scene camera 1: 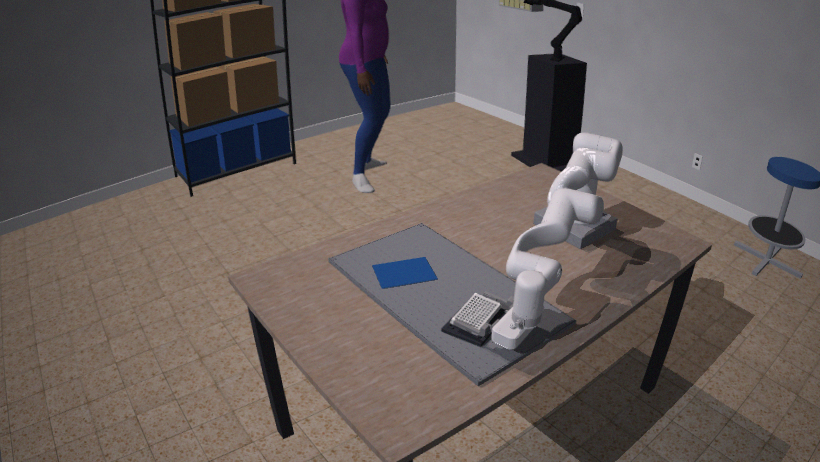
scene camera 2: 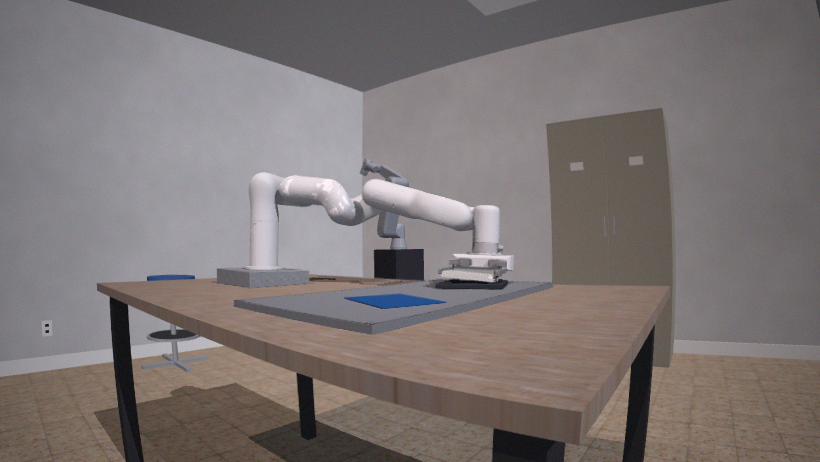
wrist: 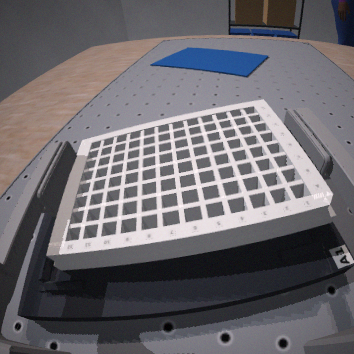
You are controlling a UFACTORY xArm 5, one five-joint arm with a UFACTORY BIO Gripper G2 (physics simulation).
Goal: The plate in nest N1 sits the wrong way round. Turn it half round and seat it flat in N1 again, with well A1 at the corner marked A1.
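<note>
The white well plate (scene camera 1: pixel 476 312) (scene camera 2: pixel 467 275) (wrist: pixel 175 185) is between the fingers of my gripper (scene camera 1: pixel 492 314) (scene camera 2: pixel 477 266) (wrist: pixel 182 156), which is shut on its two short ends. The plate is tilted, low over the black nest (scene camera 1: pixel 463 335) (scene camera 2: pixel 473 284) (wrist: pixel 200 295). In the wrist view a dark gap shows between the plate's near edge and the nest. The plate's corner with row A and column 1 is at the lower right, on the same side as the nest's A1 label (wrist: pixel 343 256). The plate's underside and any contact with the nest are hidden.
A blue sheet (scene camera 1: pixel 404 272) (scene camera 2: pixel 395 300) (wrist: pixel 212 61) lies on the grey perforated board (scene camera 1: pixel 413 309) (scene camera 2: pixel 298 309) (wrist: pixel 125 95), apart from the nest. The arm's base block (scene camera 1: pixel 585 232) (scene camera 2: pixel 262 277) stands on the table. A person (scene camera 1: pixel 367 103) stands beyond the table.
</note>
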